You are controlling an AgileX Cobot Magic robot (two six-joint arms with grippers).
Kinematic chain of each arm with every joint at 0, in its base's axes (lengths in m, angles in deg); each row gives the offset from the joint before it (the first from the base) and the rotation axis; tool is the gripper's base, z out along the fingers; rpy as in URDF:
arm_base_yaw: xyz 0 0 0.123 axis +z
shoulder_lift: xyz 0 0 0 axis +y
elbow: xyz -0.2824 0 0.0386 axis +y
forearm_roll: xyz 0.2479 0 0.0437 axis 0.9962 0 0.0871
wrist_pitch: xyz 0 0 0 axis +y
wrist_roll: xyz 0.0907 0 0.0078 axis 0.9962 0 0.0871
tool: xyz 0 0 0 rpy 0 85 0
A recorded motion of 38 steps. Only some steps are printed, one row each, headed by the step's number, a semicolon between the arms.
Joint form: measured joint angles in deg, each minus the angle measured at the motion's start. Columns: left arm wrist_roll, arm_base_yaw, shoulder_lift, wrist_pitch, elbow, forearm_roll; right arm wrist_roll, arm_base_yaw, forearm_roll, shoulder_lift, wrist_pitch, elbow.
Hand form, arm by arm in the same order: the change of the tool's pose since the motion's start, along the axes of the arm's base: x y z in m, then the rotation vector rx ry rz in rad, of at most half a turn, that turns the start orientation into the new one. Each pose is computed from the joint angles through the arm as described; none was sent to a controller.
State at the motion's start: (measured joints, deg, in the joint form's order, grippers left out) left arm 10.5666 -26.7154 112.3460 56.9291 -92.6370 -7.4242; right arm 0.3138 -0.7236 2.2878 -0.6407 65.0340 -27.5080
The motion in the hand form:
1: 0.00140 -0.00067 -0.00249 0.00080 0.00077 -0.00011; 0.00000 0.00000 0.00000 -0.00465 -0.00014 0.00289
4: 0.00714 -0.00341 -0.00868 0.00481 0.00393 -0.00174; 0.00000 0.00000 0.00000 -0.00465 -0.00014 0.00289
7: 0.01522 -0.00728 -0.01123 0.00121 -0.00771 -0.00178; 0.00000 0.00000 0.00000 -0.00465 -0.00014 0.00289
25: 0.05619 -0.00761 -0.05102 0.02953 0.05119 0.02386; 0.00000 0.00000 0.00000 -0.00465 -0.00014 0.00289
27: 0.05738 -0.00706 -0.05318 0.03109 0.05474 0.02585; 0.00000 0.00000 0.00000 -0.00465 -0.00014 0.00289
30: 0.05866 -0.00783 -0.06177 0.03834 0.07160 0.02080; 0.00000 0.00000 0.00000 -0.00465 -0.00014 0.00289
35: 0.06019 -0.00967 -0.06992 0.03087 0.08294 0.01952; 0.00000 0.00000 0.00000 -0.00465 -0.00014 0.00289
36: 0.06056 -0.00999 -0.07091 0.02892 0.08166 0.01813; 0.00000 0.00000 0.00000 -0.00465 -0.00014 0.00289
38: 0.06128 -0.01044 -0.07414 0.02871 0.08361 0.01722; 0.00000 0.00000 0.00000 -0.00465 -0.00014 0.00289
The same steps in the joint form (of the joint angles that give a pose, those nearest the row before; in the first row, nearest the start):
1: 0.04 0.00 0.44 -0.25 -0.12 0.00; -0.31 0.00 0.00 0.00 0.00 0.00
4: 0.13 0.00 2.11 -0.37 -1.40 0.10; -0.31 0.00 0.00 0.00 0.00 0.00
7: 0.13 0.00 3.92 -0.59 -3.69 0.21; -0.31 0.00 0.00 0.00 0.00 0.00
25: 0.51 2.23 15.15 2.65 -14.35 0.21; -0.31 0.00 0.00 0.00 0.00 0.00
27: 0.51 2.36 15.53 2.70 -14.56 0.21; -0.31 0.00 0.00 0.00 0.00 0.00
30: 0.82 2.36 16.68 2.85 -14.76 0.09; -0.31 0.00 0.00 0.00 0.00 0.00
35: 1.18 2.35 17.77 2.33 -14.89 -0.72; -0.31 0.00 0.00 0.00 0.00 0.00
36: 1.33 2.35 17.90 2.10 -14.89 -0.84; -0.31 0.00 0.00 0.00 0.00 0.00
38: 1.46 2.35 18.31 1.82 -14.91 -0.95; -0.31 0.00 0.00 0.00 0.00 0.00

